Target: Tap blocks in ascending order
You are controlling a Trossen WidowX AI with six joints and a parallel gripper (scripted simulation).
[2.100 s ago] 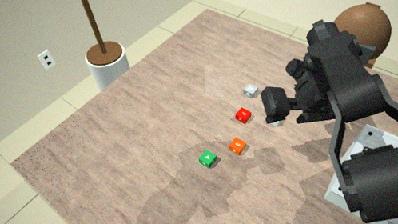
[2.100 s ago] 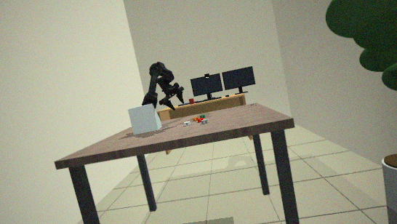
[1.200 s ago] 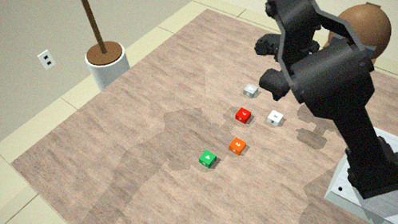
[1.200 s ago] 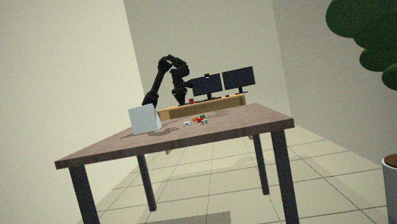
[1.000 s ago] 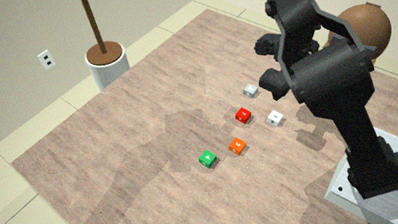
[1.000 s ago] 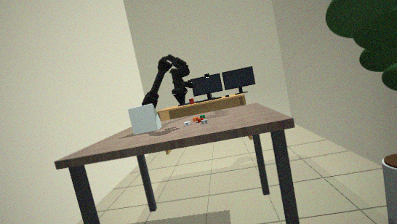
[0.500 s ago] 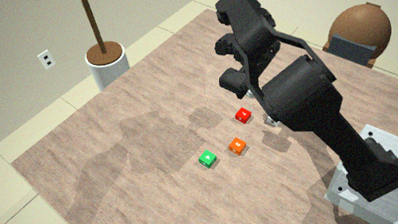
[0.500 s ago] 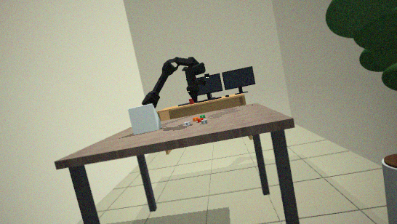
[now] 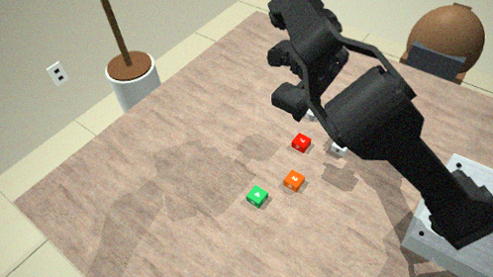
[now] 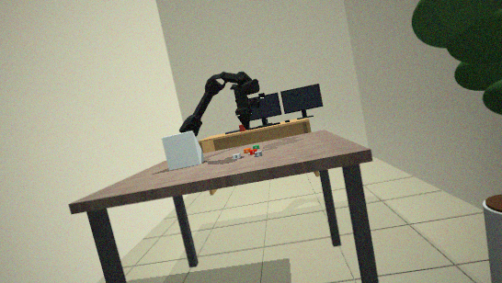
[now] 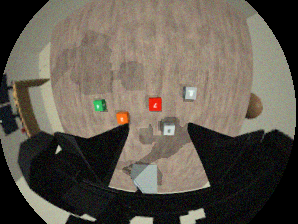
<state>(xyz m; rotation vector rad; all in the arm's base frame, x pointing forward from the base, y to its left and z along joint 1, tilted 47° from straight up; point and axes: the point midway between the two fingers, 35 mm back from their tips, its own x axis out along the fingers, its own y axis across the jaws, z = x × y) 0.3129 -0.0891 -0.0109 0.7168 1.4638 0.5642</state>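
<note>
My gripper tip is 110 mm above the orange block, 100 mm to the right of it and 30 mm past it. Also, from my gripper tip: white block (110 mm below, 80 mm behind, 30 mm to the right); red block (110 mm below); grey block (110 mm below, 100 mm to the right, 30 mm ahead).
</note>
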